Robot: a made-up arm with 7 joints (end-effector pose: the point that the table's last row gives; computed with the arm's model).
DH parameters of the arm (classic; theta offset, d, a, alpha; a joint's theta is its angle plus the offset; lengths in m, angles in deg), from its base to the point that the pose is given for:
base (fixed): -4.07 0 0 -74.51
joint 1: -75.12 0.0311 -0.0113 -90
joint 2: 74 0 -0.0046 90
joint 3: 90 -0.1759 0.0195 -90
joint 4: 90 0.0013 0.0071 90
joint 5: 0 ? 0 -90
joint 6: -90 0 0.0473 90
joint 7: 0 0 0 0
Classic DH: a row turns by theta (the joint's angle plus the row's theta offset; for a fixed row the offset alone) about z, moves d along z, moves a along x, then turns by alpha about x.
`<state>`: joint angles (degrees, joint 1 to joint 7).
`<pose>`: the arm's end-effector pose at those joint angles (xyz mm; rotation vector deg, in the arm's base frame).
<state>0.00 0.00 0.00 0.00 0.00 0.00 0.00</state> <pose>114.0 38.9 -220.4 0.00 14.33 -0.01</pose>
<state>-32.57 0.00 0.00 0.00 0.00 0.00 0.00</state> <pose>215.6 6.2 -128.7 -1.11 -17.01 -8.84</pose>
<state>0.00 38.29 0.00 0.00 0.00 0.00 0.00</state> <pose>124.7 151.0 -178.7 38.09 13.79 -4.80</pose>
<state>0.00 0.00 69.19 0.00 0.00 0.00 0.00</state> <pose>9.8 192.3 -193.7 8.65 12.54 68.80</pose>
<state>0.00 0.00 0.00 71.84 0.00 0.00 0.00</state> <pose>-22.6 38.9 -323.1 0.01 86.17 -0.01</pose>
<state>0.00 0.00 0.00 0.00 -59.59 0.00 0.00</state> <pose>114.0 38.9 -220.4 -59.27 13.02 7.44</pose>
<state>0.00 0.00 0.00 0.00 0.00 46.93 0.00</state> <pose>90.9 38.9 -250.1 0.01 61.26 -0.01</pose>
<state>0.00 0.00 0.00 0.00 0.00 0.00 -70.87</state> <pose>114.0 38.9 -220.4 -8.86 12.45 -70.49</pose>
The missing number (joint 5, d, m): 0.0982
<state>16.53 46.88 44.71 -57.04 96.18 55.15 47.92</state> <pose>29.2 154.2 2.5 -103.10 68.09 -117.83</pose>
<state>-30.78 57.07 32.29 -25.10 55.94 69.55 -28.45</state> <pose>122.4 208.1 30.4 51.84 12.29 69.43</pose>
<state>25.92 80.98 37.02 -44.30 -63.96 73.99 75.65</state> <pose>87.8 169.7 -48.0 71.67 28.34 51.10</pose>
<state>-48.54 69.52 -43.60 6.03 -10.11 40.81 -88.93</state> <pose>226.0 167.7 -85.5 30.78 81.24 -73.05</pose>
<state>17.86 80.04 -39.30 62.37 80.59 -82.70 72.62</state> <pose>-64.8 283.7 -106.5 56.23 35.22 -71.15</pose>
